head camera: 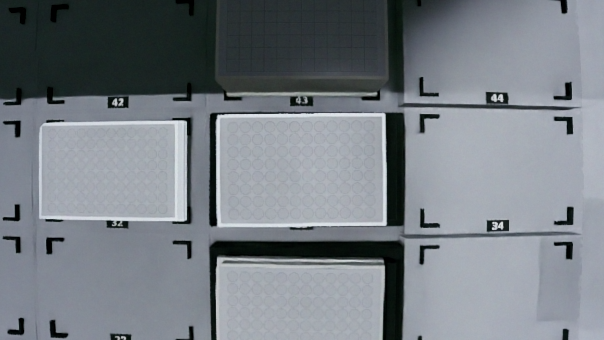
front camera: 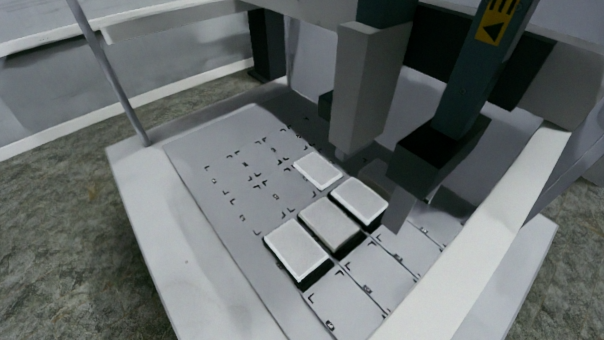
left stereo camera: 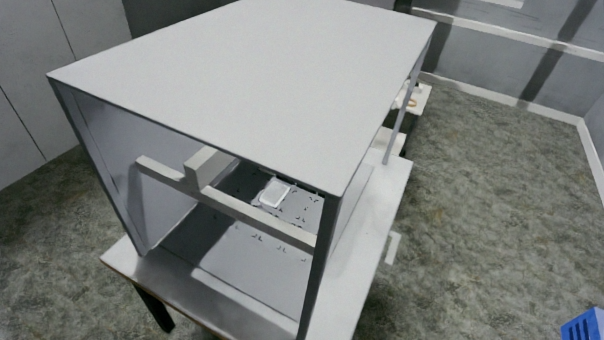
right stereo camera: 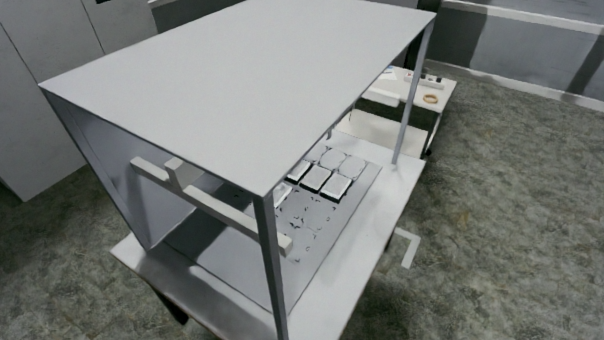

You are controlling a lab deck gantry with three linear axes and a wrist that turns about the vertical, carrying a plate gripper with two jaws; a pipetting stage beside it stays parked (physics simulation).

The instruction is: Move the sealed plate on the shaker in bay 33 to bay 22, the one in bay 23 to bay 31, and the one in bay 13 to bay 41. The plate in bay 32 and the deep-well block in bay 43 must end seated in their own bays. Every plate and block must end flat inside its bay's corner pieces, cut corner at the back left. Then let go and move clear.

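Frame: origin at the robot's base, x back, y right, z up, level; metres.
Seen in the pictures: gripper, between the fingertips: (front camera: 406,212); robot's base, origin of its link: (front camera: 206,168) (left stereo camera: 304,261) (right stereo camera: 297,261).
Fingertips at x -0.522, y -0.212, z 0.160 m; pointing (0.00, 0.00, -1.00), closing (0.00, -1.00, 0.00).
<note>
Offsets run from my fingertips to a thing's top centre. "spot": to the spot under its first point.
A white sealed plate @(dx +0.131, dy -0.046, dz -0.124 m) (front camera: 359,200) (head camera: 301,170) (right stereo camera: 300,171) sits on the dark shaker in bay 33. The plate of bay 23 @(spot: dx +0.123, dy +0.068, dz -0.124 m) (front camera: 330,223) (head camera: 301,305) (right stereo camera: 316,177) and the plate of bay 13 @(spot: dx +0.123, dy +0.168, dz -0.124 m) (front camera: 297,248) (right stereo camera: 336,185) sit on their shakers. A thin white plate @(dx +0.294, dy -0.045, dz -0.146 m) (front camera: 317,170) (head camera: 110,170) (left stereo camera: 275,193) (right stereo camera: 282,194) lies in bay 32. The deep-well block @(dx +0.130, dy -0.152, dz -0.118 m) (front camera: 374,176) (head camera: 301,40) stands shaded in bay 43. My gripper (front camera: 412,217) hangs right of the bay 33 plate, with one jaw visible low at its body's outer edge. It looks open and holds nothing visible; its other jaw is hidden.
The parked pipetting stage (front camera: 366,90) hangs left of the gripper column. A white front rail (front camera: 480,235) crosses the right foreground. Bay 34's label @(spot: dx -0.033, dy +0.001, dz -0.146 m) (head camera: 497,225) and bay 44's label @(spot: dx -0.034, dy -0.106, dz -0.146 m) (head camera: 497,98) show right of the occupied bays. A hood roof @(spot: dx +0.624, dy +0.047, dz +0.531 m) (left stereo camera: 240,90) (right stereo camera: 240,90) covers the deck.
</note>
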